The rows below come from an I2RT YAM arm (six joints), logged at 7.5 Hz.
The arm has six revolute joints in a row. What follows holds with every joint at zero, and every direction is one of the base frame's. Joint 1 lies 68 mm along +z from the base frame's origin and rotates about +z. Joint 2 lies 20 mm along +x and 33.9 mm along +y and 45.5 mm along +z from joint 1 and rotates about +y. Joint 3 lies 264 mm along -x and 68.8 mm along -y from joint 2 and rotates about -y. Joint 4 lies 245 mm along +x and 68.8 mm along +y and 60 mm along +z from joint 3 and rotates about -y. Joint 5 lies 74 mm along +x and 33.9 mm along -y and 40.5 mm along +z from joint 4 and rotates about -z. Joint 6 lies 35.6 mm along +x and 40.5 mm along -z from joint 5 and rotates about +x. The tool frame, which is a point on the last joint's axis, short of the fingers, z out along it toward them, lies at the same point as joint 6; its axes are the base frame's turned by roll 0, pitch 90 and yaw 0 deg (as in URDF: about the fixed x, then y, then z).
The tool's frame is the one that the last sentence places.
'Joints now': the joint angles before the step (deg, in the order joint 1, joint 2, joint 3, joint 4, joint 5, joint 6). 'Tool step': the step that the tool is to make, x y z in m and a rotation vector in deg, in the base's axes. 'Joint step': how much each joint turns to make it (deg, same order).
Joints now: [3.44, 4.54, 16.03, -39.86, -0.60, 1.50]
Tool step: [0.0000, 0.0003, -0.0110, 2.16, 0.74, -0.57]
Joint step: [-0.05, -1.69, -2.26, -0.01, -0.60, 2.18]
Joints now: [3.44, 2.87, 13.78, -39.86, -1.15, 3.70]
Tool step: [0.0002, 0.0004, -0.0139, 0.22, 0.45, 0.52]
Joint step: [0.03, -2.40, -2.93, 0.09, -0.54, -0.02]
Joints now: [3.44, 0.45, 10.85, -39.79, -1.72, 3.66]
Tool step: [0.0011, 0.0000, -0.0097, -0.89, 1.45, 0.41]
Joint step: [-0.04, -0.27, -1.74, -0.06, 0.01, -0.92]
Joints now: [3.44, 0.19, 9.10, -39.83, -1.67, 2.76]
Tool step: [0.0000, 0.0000, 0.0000, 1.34, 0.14, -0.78]
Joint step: [-0.02, 0.01, 0.00, -0.01, -0.04, 1.55]
